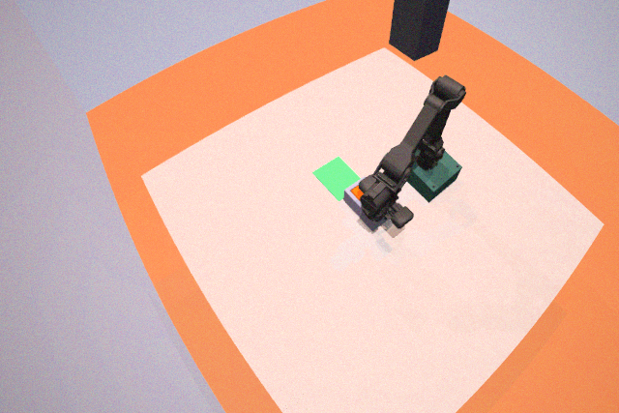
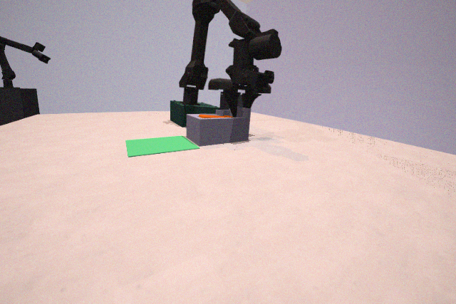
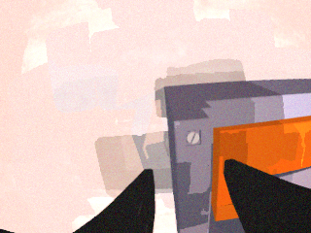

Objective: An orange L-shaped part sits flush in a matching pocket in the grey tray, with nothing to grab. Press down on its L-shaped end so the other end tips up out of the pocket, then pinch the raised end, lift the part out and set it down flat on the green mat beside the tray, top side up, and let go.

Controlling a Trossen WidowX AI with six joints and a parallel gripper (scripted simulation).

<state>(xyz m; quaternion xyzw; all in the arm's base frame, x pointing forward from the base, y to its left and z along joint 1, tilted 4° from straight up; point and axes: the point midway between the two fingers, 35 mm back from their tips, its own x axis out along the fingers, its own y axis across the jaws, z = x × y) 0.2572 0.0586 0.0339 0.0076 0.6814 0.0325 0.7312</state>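
Now: gripper tip 60 mm to the left of the orange L-shaped part, 10 mm past it and 10 mm above it. The rest, counted from my gripper tip: green mat: 220 mm to the right, 80 mm below.
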